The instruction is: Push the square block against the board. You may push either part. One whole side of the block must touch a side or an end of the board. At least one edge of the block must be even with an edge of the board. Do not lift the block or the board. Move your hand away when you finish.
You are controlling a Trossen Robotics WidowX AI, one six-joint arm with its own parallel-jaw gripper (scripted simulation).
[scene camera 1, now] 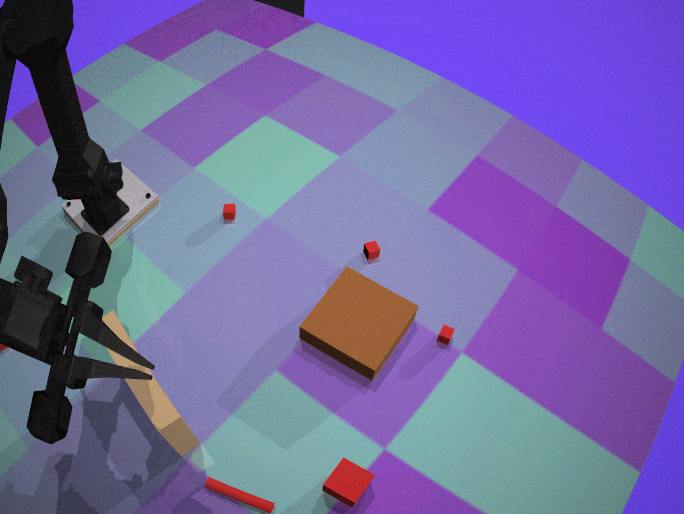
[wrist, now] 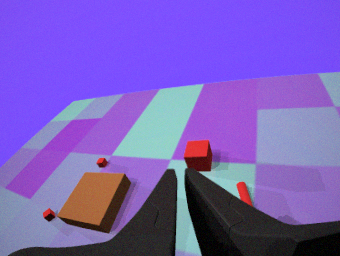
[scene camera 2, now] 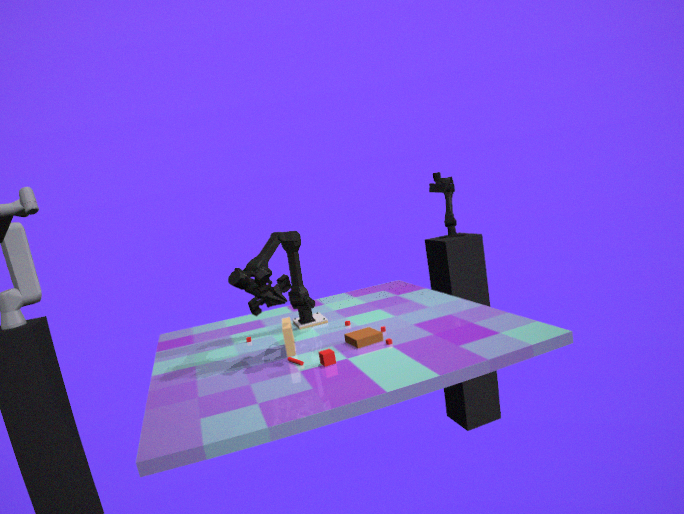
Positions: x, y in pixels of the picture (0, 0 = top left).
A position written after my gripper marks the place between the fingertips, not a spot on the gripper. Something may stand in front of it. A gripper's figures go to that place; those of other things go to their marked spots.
Labels:
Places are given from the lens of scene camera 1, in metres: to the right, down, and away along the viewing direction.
my gripper [scene camera 1: 153, 372]: -0.16, 0.10, 0.42
board [scene camera 1: 164, 416]: -0.18, 0.16, 0.49
square block [scene camera 1: 358, 322]: 0.02, 0.08, 0.65
The marked spots on the board and the square block are 0.27 m apart.

